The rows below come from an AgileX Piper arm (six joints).
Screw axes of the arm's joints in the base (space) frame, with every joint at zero. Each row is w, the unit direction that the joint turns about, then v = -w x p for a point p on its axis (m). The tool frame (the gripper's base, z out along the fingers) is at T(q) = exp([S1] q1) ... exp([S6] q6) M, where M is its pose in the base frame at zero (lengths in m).
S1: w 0 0 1 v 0 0 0
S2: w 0 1 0 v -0.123 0 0
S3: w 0 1 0 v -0.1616 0 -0.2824
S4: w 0.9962 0 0.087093 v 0 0.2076 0
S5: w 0 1 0 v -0.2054 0 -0.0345
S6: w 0.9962 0 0.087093 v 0 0.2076 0
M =
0.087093 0 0.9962 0.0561
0 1 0 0
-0.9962 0 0.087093 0.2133
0 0 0 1
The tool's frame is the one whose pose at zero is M.
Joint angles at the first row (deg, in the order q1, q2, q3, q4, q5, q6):
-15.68 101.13 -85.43 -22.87 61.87 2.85
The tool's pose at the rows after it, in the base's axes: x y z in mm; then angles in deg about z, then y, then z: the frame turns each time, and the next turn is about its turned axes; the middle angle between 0 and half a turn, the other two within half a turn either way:
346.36 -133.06 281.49 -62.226 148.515 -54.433
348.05 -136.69 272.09 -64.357 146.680 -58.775
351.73 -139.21 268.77 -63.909 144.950 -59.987
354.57 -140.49 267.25 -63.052 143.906 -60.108
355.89 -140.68 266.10 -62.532 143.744 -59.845
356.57 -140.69 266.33 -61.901 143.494 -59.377
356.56 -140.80 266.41 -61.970 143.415 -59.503
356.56 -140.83 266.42 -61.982 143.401 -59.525
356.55 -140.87 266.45 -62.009 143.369 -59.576
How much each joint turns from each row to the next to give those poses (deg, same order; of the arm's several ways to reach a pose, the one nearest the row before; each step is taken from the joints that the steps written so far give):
0.00 -1.03 3.39 -3.96 -4.74 0.05
0.00 0.81 1.42 -3.32 -1.90 0.19
0.00 0.67 0.21 -2.07 -1.78 -0.01
0.00 0.42 0.00 -1.05 -1.26 0.00
0.00 0.21 0.00 -0.10 -0.53 0.00
0.00 0.00 0.00 -0.07 -0.45 0.00
0.00 0.00 0.00 -0.11 0.00 0.00
0.00 0.00 0.00 -0.02 0.00 0.00
0.00 0.00 0.00 -0.05 0.00 0.00

